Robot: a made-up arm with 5 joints. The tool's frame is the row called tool.
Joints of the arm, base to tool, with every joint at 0 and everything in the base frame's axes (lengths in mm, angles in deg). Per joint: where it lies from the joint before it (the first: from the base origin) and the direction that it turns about. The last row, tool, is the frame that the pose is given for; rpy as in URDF.
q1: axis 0 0 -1 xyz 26 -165 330
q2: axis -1 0 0 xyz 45 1 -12
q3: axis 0 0 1 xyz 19 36 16
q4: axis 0 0 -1 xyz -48 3 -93
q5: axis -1 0 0 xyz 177 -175 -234
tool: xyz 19 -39 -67 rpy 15.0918 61.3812 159.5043
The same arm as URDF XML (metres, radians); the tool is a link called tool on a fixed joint. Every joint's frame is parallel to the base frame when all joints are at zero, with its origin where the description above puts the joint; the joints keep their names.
<robot name="arm">
<link name="base_link"/>
<link name="link1"/>
<link name="link2"/>
<link name="link3"/>
<link name="link4"/>
<link name="link5"/>
<link name="tool"/>
<joint name="q1" type="continuous"><parent link="base_link"/><child link="link1"/><origin xyz="0.026 -0.165 0.33" rpy="0 0 0"/><axis xyz="0 0 -1"/></joint>
<joint name="q2" type="continuous"><parent link="link1"/><child link="link2"/><origin xyz="0.045 0.001 -0.012" rpy="0 0 0"/><axis xyz="-1 0 0"/></joint>
<joint name="q3" type="continuous"><parent link="link2"/><child link="link3"/><origin xyz="0.019 0.036 0.016" rpy="0 0 0"/><axis xyz="0 0 1"/></joint>
<joint name="q4" type="continuous"><parent link="link3"/><child link="link4"/><origin xyz="-0.048 0.003 -0.093" rpy="0 0 0"/><axis xyz="0 0 -1"/></joint>
<joint name="q5" type="continuous"><parent link="link4"/><child link="link5"/><origin xyz="0.177 -0.175 -0.234" rpy="0 0 0"/><axis xyz="-1 0 0"/></joint>
<joint name="tool_joint" type="fixed"><parent link="link5"/><child link="tool"/><origin xyz="0.019 -0.039 -0.067" rpy="0.2634 1.0713 2.7839"/></joint>
</robot>

